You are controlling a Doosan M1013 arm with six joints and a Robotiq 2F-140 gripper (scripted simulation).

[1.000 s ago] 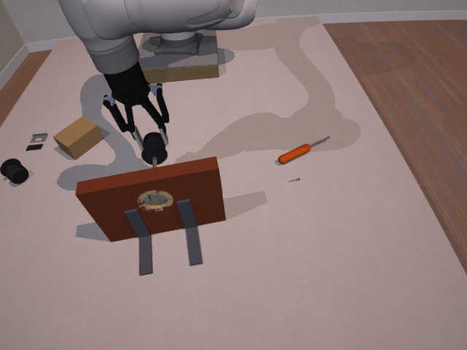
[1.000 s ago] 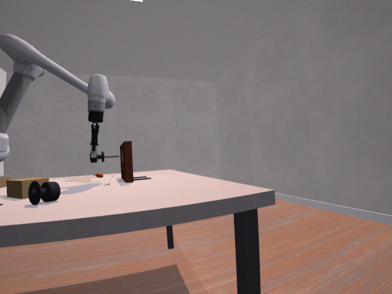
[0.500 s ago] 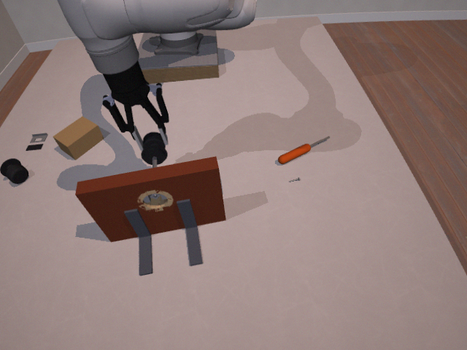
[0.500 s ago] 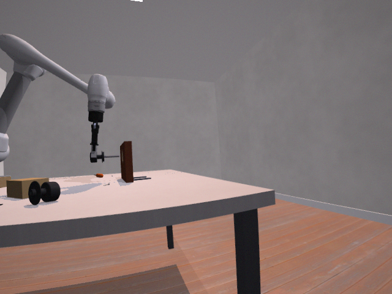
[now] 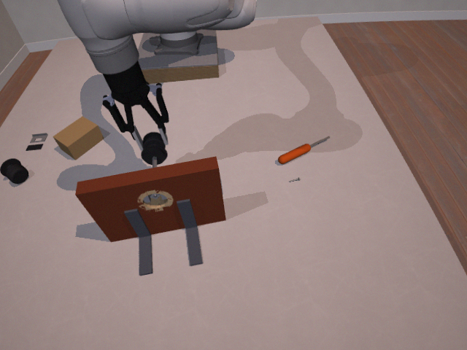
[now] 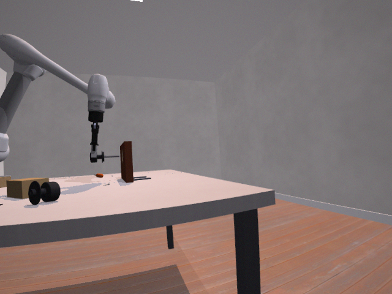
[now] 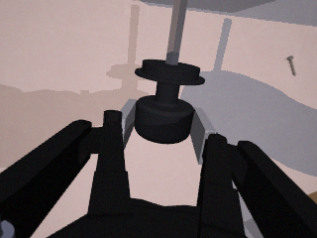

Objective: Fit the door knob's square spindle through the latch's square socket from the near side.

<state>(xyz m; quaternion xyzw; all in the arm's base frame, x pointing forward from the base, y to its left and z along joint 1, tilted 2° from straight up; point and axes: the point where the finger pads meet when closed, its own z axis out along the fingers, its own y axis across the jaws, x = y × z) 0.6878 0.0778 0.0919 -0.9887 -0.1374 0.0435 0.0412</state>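
Right now my hand is 160 mm short of the latch socket, 40 mm to the right of it and 30 mm above it. Round my hand: tan box 140 mm behind, 320 mm to the right, 140 mm below; brown wood panel 160 mm ahead, 40 mm to the left, 50 mm below; screw 380 mm to the left, 160 mm below.
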